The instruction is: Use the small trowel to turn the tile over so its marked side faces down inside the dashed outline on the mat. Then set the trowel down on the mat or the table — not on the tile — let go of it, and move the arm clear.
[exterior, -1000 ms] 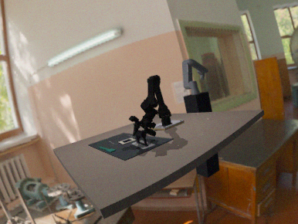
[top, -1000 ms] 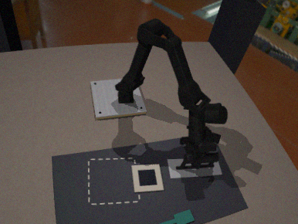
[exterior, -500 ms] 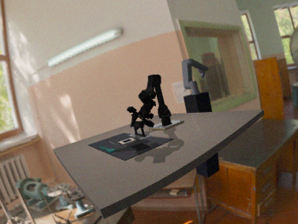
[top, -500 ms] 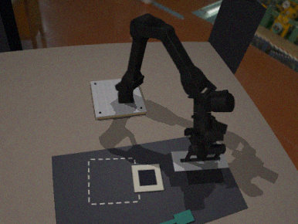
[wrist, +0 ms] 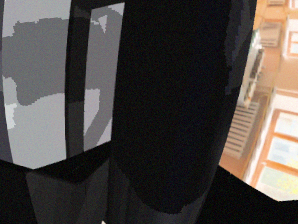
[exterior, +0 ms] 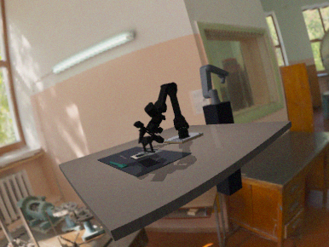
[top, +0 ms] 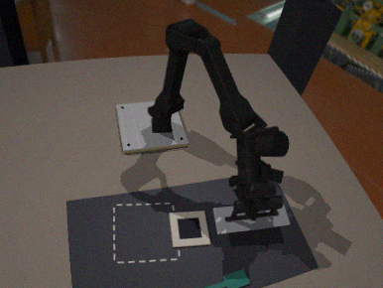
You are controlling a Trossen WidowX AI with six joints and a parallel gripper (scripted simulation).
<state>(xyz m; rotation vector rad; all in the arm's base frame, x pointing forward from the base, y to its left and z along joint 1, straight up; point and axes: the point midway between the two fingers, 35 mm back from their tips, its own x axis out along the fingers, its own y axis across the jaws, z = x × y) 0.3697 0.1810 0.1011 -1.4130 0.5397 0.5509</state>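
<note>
Right now the tile is 140 mm to the right of my gripper tip, 90 mm below it and 30 mm behind it. Round my gripper tip: dark mat (130 mm to the right, 110 mm below); then teal strip (140 mm ahead, 90 mm to the right, 90 mm below); then trowel (30 mm behind, 10 mm below).
</note>
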